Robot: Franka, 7 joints.
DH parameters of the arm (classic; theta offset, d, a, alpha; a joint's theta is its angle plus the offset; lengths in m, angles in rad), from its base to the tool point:
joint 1: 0 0.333 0 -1.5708
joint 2: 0 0 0 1.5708
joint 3: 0 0.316 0.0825 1.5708
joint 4: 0 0 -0.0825 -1.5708
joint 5: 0 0.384 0 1.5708
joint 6: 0 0 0.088 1.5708
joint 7: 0 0.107 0 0
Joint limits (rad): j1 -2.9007..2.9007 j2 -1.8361..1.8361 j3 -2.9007..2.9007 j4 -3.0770..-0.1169 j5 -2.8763..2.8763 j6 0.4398..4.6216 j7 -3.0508..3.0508
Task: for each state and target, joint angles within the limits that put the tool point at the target. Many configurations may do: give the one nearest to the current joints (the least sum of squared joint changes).
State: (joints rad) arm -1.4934 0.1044 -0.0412 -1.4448 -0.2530 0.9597 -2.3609
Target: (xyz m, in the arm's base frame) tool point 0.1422 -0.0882 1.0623
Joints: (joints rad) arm -1.3250 -0.4417 0.3218 -0.8077 -0.1920 1.4374 -2.3609
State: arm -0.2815 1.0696 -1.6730 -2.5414 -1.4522 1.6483 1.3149
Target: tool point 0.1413 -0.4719 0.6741
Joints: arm 0.0809 1.2429 -1.9259 -1.9718 -1.5775 1.6012 1.3149
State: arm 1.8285 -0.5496 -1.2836 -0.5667 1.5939 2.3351 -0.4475
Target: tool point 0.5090 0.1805 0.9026
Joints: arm 2.0722 -0.4032 -1.3356 -1.2521 1.5714 2.3385 -0.4475
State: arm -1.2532 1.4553 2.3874 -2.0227 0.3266 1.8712 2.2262
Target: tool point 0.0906 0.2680 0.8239
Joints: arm -0.9800 0.9891 2.6805 -1.9974 0.3656 1.9596 2.2262
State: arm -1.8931 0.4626 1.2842 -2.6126 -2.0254 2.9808 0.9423
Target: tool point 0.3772 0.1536 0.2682
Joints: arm -1.3495 0.4530 1.5178 -2.5913 -1.9855 2.8859 0.9423
